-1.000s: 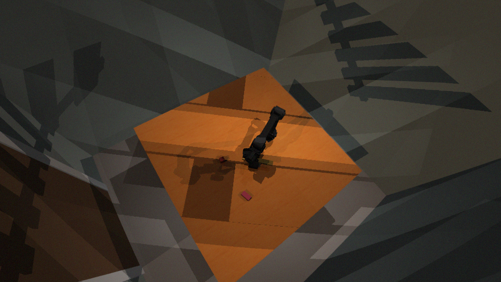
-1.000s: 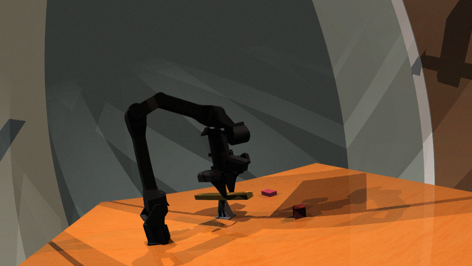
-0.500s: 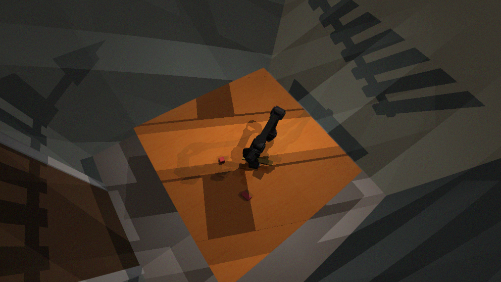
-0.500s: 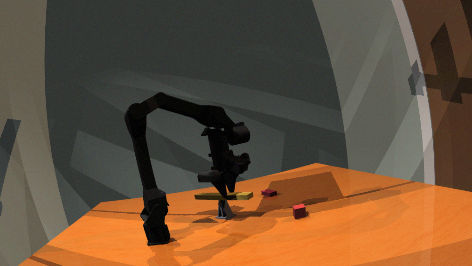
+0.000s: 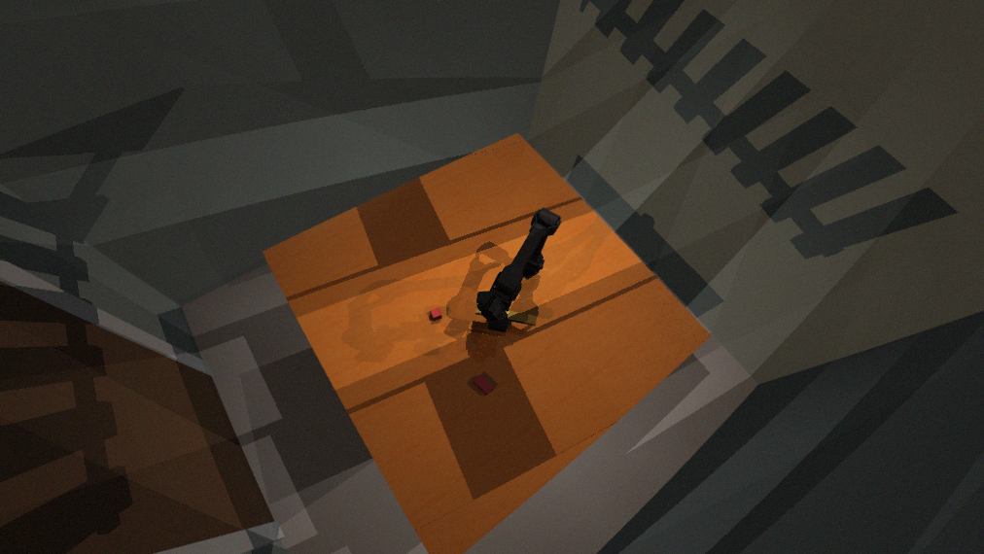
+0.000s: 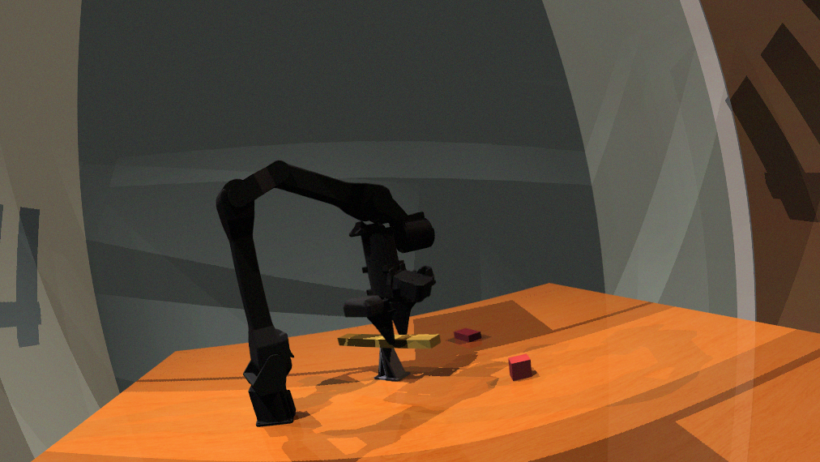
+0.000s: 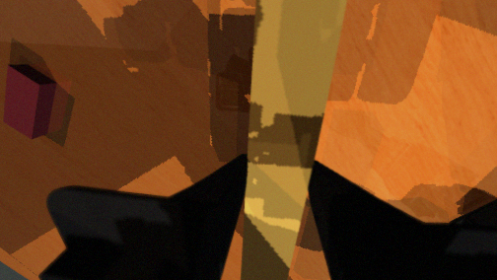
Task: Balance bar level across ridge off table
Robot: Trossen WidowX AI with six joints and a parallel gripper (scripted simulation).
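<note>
My gripper tip is now 2 cm to the right of the yellow bar and 2 cm past it. From my gripper tip the other things lie so: flat pink block 18 cm ahead, 17 cm to the left, 7 cm below; red cube 17 cm ahead, 14 cm to the right, 6 cm below.
</note>
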